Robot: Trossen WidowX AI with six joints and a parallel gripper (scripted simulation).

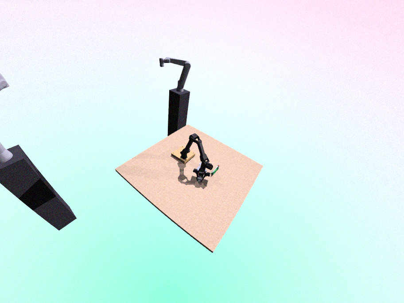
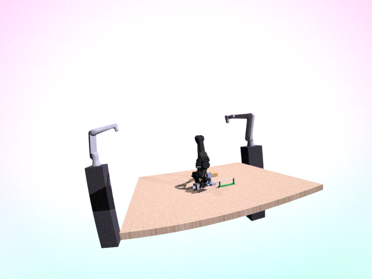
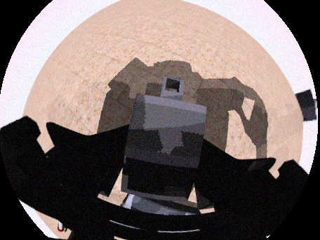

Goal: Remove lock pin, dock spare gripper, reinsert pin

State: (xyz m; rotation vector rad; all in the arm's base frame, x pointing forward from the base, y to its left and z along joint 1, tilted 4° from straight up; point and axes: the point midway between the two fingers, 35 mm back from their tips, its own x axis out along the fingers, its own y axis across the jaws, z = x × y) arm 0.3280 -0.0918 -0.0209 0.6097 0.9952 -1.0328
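Now: the mount 60 mm behind my gripper tip, 120 mm to the left of it and 50 mm above it. Also, from my gripper tip: green cradle (50 mm ahead, 230 mm to the left, 20 mm above); spare gripper (20 mm above).
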